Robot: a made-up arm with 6 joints.
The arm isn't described. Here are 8 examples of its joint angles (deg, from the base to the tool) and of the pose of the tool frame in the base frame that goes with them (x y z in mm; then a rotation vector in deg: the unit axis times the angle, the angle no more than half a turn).
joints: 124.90 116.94 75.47 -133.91 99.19 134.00
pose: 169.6 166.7 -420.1 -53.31 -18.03 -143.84
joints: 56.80 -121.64 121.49 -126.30 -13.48 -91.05
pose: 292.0 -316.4 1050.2 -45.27 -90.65 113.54
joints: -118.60 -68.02 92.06 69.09 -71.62 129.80
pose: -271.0 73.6 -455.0 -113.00 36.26 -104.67
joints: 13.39 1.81 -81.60 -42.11 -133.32 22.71
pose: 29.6 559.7 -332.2 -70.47 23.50 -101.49
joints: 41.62 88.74 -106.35 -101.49 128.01 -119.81
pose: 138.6 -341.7 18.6 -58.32 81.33 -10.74
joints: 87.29 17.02 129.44 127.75 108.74 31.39
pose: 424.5 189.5 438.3 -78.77 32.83 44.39
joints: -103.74 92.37 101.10 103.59 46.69 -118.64
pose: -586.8 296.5 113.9 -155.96 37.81 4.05
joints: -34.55 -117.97 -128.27 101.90 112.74 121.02
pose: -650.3 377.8 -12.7 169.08 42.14 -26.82
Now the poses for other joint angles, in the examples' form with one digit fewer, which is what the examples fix.
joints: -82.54 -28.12 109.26 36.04 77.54 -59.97
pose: -887 200 -9 47.2 -7.5 -23.3
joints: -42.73 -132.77 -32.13 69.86 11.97 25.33
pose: 120 11 -48 69.0 16.5 -137.2
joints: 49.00 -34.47 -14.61 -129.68 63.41 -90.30
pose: -481 350 219 -62.4 -82.7 -96.5
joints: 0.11 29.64 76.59 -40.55 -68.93 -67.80
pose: -315 424 943 -43.0 43.4 25.6
